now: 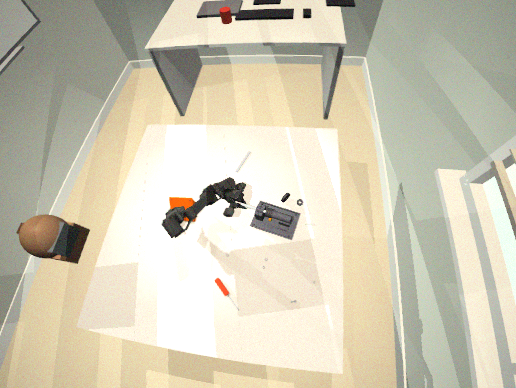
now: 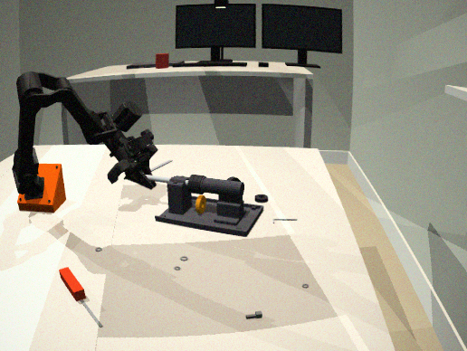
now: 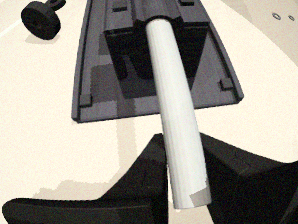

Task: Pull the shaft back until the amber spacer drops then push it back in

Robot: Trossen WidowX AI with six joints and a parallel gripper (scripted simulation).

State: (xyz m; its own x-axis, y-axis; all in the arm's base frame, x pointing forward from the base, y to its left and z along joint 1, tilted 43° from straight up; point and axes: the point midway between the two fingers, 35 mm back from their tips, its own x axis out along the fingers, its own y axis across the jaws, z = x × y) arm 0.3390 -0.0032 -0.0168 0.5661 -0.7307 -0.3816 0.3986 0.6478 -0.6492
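Now: the grey shaft 5 cm ahead of my gripper tip, 2 cm to the right of it and 2 cm above it. The rest, counted from my gripper tip: amber spacer: 12 cm ahead, 5 cm to the right, 3 cm below; thin rod: 32 cm to the left, 5 cm below, 2 cm behind; dark fixture: 15 cm ahead, 6 cm to the right, 1 cm below.
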